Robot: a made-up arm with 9 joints. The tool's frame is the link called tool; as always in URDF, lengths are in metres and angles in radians. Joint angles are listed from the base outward.
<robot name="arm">
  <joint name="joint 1" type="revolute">
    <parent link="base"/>
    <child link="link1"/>
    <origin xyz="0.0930 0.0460 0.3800" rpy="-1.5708 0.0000 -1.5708"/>
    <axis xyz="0 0 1"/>
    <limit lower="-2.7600" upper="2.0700"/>
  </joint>
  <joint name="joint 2" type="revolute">
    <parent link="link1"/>
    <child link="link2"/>
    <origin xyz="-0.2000 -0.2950 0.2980" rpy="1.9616 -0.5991 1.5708"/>
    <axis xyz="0 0 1"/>
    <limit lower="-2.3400" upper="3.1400"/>
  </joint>
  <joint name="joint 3" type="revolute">
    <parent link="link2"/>
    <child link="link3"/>
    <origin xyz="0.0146 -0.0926 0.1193" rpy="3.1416 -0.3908 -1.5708"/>
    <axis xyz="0 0 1"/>
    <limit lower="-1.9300" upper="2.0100"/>
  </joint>
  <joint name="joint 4" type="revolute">
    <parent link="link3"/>
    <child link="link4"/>
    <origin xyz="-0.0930 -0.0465 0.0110" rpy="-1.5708 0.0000 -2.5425"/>
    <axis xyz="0 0 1"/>
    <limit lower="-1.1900" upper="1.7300"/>
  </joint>
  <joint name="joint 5" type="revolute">
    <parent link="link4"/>
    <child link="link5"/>
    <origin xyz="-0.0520 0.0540 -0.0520" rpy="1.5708 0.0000 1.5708"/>
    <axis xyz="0 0 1"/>
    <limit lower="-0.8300" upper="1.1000"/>
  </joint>
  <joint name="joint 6" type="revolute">
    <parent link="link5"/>
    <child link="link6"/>
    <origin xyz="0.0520 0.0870 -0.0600" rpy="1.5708 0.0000 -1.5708"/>
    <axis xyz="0 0 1"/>
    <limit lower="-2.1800" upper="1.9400"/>
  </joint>
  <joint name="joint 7" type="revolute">
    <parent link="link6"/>
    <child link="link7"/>
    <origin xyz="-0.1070 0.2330 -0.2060" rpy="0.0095 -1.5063 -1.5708"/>
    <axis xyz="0 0 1"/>
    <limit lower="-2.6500" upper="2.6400"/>
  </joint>
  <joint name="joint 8" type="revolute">
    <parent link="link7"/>
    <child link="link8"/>
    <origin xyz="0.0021 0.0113 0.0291" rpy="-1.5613 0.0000 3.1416"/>
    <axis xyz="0 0 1"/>
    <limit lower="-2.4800" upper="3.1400"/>
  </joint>
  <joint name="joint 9" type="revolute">
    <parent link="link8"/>
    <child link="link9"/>
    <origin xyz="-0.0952 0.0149 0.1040" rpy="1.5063 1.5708 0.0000"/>
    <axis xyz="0 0 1"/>
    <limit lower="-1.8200" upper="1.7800"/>
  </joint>
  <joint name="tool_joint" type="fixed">
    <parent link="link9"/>
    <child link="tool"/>
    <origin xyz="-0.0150 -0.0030 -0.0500" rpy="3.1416 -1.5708 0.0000"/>
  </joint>
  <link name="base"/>
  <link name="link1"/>
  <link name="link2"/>
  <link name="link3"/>
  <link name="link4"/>
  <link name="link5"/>
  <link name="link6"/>
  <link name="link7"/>
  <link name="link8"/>
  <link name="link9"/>
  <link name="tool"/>
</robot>
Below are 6 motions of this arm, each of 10 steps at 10 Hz.
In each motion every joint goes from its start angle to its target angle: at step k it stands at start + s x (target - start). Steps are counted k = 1, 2, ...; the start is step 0. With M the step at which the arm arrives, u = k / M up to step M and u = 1 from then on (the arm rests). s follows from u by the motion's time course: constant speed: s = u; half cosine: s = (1 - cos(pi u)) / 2; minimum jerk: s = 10 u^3 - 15 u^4 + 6 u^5.
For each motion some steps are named. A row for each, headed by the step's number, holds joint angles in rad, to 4 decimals.
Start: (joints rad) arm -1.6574 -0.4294 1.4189 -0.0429 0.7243 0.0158 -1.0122 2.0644 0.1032
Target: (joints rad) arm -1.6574 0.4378 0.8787 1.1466 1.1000 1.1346 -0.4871 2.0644 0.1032
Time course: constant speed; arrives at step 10
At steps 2, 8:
2: -1.6574 -0.2560 1.3109 0.1950 0.7994 0.2396 -0.9072 2.0644 0.1032
8: -1.6574 0.2644 0.9867 0.9087 1.0249 0.9108 -0.5921 2.0644 0.1032

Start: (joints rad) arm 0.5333 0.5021 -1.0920 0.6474 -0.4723 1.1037 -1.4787 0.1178 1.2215
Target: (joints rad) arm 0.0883 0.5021 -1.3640 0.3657 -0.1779 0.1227 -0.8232 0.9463 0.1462
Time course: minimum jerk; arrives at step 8
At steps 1, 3, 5, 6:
1: 0.5262 0.5021 -1.0964 0.6429 -0.4676 1.0880 -1.4682 0.1311 1.2042
3: 0.4108 0.5021 -1.1669 0.5699 -0.3913 0.8337 -1.2983 0.3458 0.9256
5: 0.2108 0.5021 -1.2891 0.4432 -0.2589 0.3927 -1.0036 0.7183 0.4421
6: 0.1344 0.5021 -1.3358 0.3949 -0.2084 0.2242 -0.8911 0.8605 0.2575

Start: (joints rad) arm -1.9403 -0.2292 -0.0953 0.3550 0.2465 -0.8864 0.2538 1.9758 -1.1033
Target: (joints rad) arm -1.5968 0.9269 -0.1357 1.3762 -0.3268 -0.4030 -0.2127 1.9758 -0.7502
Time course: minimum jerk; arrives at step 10
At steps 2, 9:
2: -1.9204 -0.1622 -0.0976 0.4141 0.2133 -0.8584 0.2268 1.9758 -1.0828
9: -1.5997 0.9170 -0.1354 1.3675 -0.3219 -0.4071 -0.2087 1.9758 -0.7532

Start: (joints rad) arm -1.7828 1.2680 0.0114 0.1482 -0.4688 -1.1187 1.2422 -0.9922 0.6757
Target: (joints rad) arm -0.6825 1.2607 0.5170 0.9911 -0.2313 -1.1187 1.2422 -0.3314 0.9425
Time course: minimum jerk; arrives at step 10
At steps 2, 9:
2: -1.7191 1.2676 0.0407 0.1970 -0.4550 -1.1187 1.2422 -0.9539 0.6912
9: -0.6919 1.2608 0.5127 0.9839 -0.2333 -1.1187 1.2422 -0.3371 0.9402

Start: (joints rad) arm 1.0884 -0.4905 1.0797 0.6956 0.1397 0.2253 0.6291 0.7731 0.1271
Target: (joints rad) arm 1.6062 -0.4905 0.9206 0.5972 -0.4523 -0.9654 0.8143 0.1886 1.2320
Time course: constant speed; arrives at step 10
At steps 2, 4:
2: 1.1920 -0.4905 1.0479 0.6759 0.0213 -0.0128 0.6661 0.6562 0.3481
4: 1.2955 -0.4905 1.0161 0.6562 -0.0971 -0.2510 0.7032 0.5393 0.5691

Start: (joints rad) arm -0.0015 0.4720 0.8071 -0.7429 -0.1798 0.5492 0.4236 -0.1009 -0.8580
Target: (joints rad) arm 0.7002 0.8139 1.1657 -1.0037 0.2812 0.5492 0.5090 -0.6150 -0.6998
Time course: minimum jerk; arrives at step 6
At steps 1, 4, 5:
1: 0.0234 0.4841 0.8198 -0.7522 -0.1634 0.5492 0.4266 -0.1191 -0.8524
4: 0.5529 0.7421 1.0904 -0.9490 0.1844 0.5492 0.4911 -0.5071 -0.7330
5: 0.6753 0.8018 1.1530 -0.9944 0.2648 0.5492 0.5060 -0.5968 -0.7054

